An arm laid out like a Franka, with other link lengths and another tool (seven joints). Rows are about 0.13 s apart.
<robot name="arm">
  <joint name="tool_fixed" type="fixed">
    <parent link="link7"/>
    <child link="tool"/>
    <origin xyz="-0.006 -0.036 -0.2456" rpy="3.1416 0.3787 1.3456"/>
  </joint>
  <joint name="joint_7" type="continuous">
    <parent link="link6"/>
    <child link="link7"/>
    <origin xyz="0.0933 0 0"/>
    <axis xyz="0 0 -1"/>
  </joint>
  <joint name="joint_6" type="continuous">
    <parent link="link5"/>
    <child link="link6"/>
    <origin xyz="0 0 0"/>
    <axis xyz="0 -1 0"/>
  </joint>
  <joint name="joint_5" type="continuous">
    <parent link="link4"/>
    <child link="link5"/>
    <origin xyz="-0.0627 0 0.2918"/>
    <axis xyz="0 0 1"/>
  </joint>
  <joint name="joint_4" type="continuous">
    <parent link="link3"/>
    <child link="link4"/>
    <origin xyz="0.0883 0 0"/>
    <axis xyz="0 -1 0"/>
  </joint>
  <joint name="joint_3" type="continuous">
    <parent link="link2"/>
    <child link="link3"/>
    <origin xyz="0 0 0.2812"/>
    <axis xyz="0 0 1"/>
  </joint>
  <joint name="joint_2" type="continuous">
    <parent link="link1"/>
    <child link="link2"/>
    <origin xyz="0 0 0"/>
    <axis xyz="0 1 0"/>
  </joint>
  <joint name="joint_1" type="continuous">
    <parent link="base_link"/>
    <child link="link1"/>
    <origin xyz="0 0 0.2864"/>
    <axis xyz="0 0 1"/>
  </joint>
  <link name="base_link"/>
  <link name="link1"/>
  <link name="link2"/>
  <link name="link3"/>
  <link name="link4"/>
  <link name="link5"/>
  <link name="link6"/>
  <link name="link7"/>
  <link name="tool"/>
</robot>
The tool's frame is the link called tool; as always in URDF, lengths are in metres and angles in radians. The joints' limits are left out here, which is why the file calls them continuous.
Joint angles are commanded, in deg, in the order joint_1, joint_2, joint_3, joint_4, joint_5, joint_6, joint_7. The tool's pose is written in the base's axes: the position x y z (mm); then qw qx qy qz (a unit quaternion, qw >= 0). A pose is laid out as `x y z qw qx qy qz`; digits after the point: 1 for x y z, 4 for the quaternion.
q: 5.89 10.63 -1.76 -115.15 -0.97 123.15 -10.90
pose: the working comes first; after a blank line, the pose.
Where each joint sits with the arm in this pose, in the base's axes (m; each line is computed from the numbers above, not from the rounded line before):
joint_1: 0.0000 0.0000 0.2864
joint_2: 0.0000 0.0000 0.2864
joint_3: 0.0516 0.0053 0.5628
joint_4: 0.1382 0.0115 0.5465
joint_5: 0.4109 0.0307 0.4268
joint_6: 0.4109 0.0307 0.4268
joint_7: 0.5038 0.0383 0.4225
the tool: 0.4968 -0.0037 0.1779

496.8 -3.7 177.9 0.1283 0.6733 0.7119 -0.1531
